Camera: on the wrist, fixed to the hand. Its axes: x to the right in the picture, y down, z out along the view.
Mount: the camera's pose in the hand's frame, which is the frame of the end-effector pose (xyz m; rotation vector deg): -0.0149 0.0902 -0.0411 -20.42 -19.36 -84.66
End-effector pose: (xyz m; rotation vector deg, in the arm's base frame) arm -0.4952 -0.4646 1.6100 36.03 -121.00 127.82
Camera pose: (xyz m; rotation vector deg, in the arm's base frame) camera -0.5178 -0.4296 1.5188 101.12 -66.59 52.86
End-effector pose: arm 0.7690 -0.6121 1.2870 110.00 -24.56 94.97
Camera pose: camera 0.6815 -0.6606 1.2941 84.87 28.21 15.08
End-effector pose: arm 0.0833 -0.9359 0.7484 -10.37 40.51 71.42
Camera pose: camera -0.0169 -0.9379 0.7472 -35.92 -3.60 -3.41
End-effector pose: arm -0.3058 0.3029 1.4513 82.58 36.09 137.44
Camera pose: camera -0.3360 0.2087 1.4678 39.11 41.47 57.11
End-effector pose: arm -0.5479 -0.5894 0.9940 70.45 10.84 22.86
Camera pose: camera -0.5935 -0.5343 1.0642 30.69 36.08 -57.89
